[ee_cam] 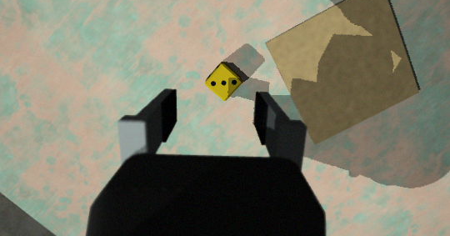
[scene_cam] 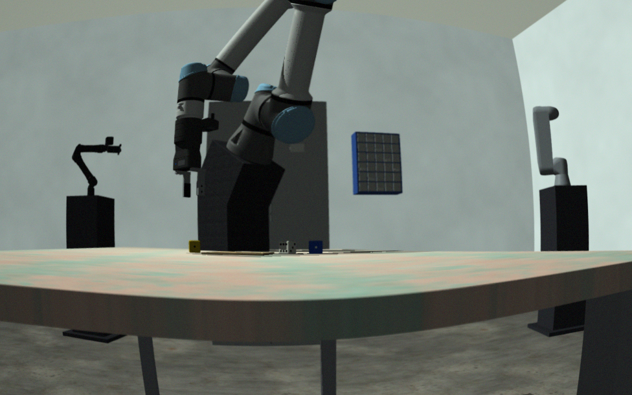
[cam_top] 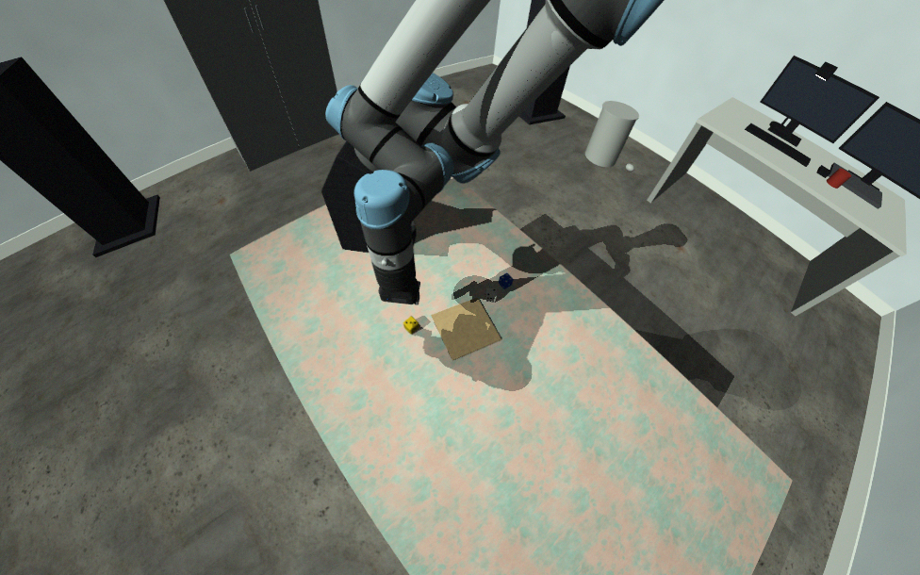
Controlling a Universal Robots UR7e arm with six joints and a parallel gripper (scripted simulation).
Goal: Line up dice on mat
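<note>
Now: hand 1 cm short of the yellow die and 14 cm above it. The rest, counted from my hand: white die 2 cm ahead, 24 cm to the left, 14 cm below; blue die 1 cm behind, 30 cm to the left, 14 cm below; tan mat 7 cm ahead, 13 cm to the left, 16 cm below.
</note>
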